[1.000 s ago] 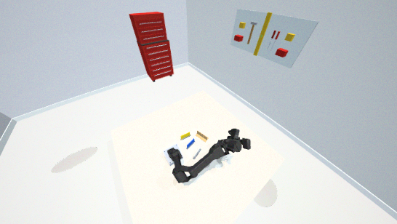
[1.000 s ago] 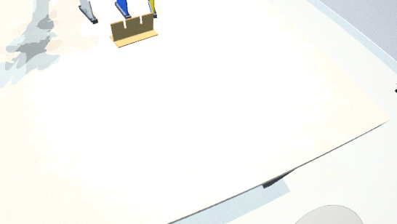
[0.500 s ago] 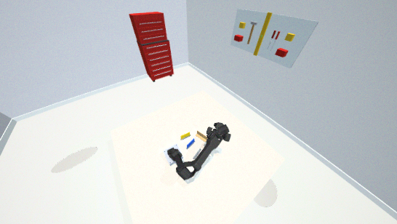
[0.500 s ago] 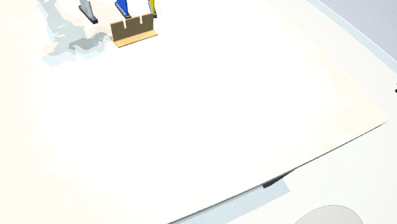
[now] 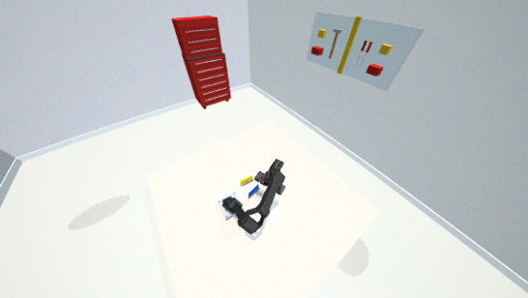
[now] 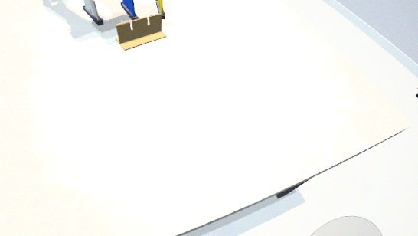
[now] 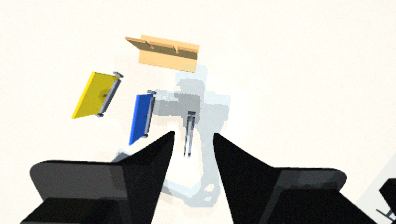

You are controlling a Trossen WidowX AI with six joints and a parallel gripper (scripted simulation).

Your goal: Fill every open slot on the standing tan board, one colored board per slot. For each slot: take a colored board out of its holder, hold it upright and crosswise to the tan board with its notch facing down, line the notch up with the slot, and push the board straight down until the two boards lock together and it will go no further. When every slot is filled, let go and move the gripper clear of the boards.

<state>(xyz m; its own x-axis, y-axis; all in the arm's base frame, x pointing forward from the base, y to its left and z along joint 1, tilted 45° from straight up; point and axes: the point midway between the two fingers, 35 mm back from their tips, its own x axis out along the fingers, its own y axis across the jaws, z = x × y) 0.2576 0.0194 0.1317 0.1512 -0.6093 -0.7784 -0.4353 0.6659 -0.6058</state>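
Now: gripper tip 60 mm past the white board, 20 mm to the left of it and 150 mm above it. The rest, counted from my gripper tip: blue board: 70 mm behind, 90 mm to the left, 150 mm below; tan board: 80 mm ahead, 120 mm to the left, 150 mm below; yellow board: 70 mm behind, 200 mm to the left, 150 mm below.
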